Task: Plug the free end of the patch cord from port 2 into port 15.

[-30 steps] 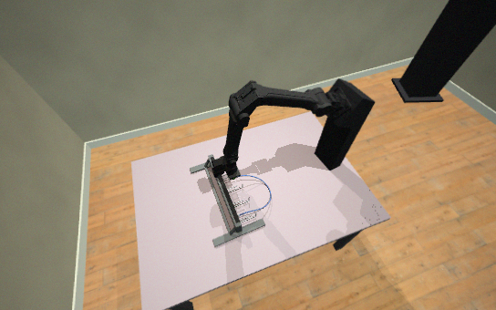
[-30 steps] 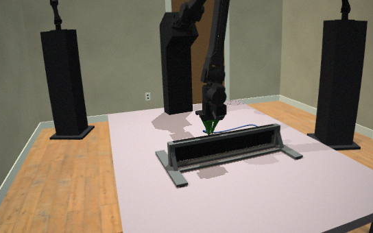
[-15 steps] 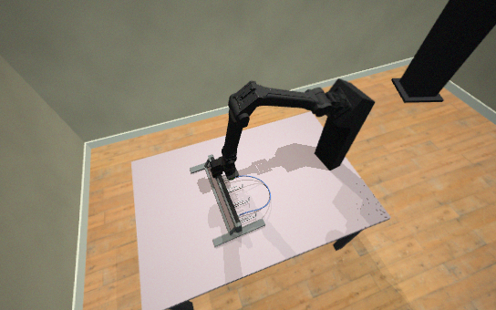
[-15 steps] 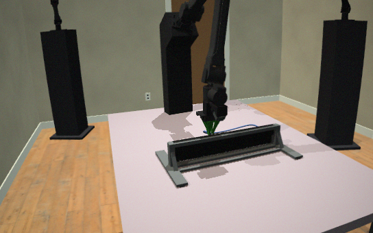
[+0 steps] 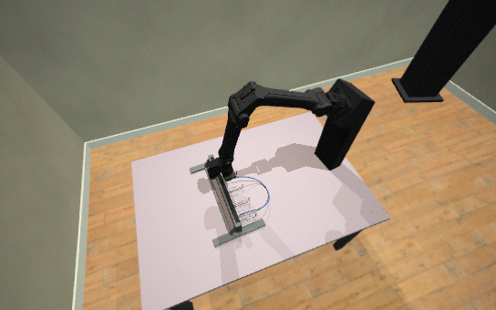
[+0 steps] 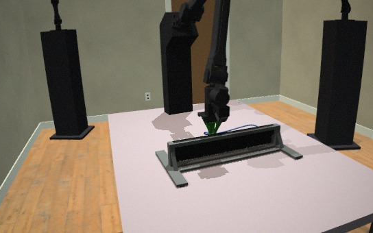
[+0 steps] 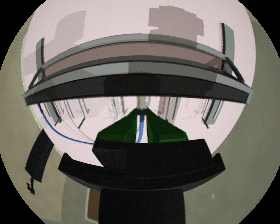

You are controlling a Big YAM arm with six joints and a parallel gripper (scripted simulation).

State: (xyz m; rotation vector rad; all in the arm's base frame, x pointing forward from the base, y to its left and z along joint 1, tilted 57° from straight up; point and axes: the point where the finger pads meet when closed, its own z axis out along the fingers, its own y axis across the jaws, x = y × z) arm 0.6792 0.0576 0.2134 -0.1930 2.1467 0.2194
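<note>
Right now my hand is 2 cm short of the plug and 1 cm to the right of it.
</note>
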